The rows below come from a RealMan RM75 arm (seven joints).
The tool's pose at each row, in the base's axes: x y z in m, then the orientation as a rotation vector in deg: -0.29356 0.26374 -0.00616 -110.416 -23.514 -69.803; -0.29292 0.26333 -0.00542 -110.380 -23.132 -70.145; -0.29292 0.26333 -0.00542 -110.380 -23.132 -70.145; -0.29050 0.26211 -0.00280 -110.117 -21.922 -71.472; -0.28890 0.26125 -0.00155 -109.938 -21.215 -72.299; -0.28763 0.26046 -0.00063 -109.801 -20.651 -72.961; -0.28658 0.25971 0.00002 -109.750 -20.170 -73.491; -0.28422 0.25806 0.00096 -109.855 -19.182 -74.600; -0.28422 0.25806 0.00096 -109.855 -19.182 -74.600; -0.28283 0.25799 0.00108 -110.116 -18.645 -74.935
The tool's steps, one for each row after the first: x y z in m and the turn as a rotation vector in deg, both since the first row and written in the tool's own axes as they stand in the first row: 0.00101 0.00033 -0.00009 -0.225 0.331 0.087; 0.00101 0.00033 -0.00009 -0.225 0.331 0.087; 0.00461 0.00143 -0.00012 -0.934 1.578 0.260; 0.00658 0.00242 -0.00008 -1.356 2.344 0.334; 0.00810 0.00330 -0.00012 -1.702 2.952 0.388; 0.00927 0.00414 -0.00020 -2.035 3.419 0.440; 0.01146 0.00624 -0.00024 -2.898 4.282 0.495; 0.01146 0.00624 -0.00024 -2.898 4.282 0.495; 0.01224 0.00711 0.00052 -3.410 4.508 0.626
